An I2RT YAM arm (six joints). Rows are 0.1 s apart.
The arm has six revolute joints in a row. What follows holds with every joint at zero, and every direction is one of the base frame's. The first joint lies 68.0 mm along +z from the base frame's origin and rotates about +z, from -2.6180 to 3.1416 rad. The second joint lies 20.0 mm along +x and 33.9 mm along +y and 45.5 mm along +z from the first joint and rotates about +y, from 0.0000 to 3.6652 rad. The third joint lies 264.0 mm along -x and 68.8 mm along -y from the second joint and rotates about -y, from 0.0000 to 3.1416 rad. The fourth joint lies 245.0 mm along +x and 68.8 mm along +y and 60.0 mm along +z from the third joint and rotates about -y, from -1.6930 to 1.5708 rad. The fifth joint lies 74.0 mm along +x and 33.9 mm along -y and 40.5 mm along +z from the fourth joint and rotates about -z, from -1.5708 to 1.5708 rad. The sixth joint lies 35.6 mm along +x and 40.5 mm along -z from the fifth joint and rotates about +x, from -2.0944 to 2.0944 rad. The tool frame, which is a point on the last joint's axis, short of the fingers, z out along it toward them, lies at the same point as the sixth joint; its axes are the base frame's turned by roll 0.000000, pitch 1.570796 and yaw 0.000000 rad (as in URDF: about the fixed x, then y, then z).
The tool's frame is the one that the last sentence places.
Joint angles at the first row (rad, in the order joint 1, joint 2, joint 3, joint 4, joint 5, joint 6):
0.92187 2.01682 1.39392 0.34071 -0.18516 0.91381
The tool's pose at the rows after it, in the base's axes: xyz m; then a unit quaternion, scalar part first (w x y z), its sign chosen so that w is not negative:
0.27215 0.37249 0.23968 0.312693 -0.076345 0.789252 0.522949
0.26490 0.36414 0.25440 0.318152 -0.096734 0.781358 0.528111
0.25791 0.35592 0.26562 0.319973 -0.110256 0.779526 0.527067
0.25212 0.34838 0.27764 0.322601 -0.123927 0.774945 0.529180
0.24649 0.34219 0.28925 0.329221 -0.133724 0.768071 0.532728
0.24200 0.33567 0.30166 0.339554 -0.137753 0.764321 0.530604
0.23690 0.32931 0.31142 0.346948 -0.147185 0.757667 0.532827
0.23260 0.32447 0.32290 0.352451 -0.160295 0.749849 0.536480
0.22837 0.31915 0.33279 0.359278 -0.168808 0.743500 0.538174
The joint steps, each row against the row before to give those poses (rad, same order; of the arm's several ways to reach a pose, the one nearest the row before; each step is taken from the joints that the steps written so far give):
0.00286 -0.05625 -0.03591 -0.00381 -0.01147 -0.03146
-0.00015 -0.05695 -0.02523 -0.01431 -0.02381 -0.03230
0.00040 -0.05160 -0.02179 -0.03044 -0.01312 -0.02413
-0.00119 -0.04671 -0.01336 -0.02610 -0.01737 -0.02228
0.00120 -0.04115 -0.01034 -0.01410 -0.00734 -0.01713
-0.00007 -0.03975 -0.00110 -0.02828 0.00895 -0.01701
0.00007 -0.03709 -0.00968 -0.01205 -0.00625 -0.01874
0.00000 -0.03053 0.00551 -0.02046 -0.01517 -0.02145
-0.00007 -0.03015 0.00117 -0.01753 -0.00592 -0.01722

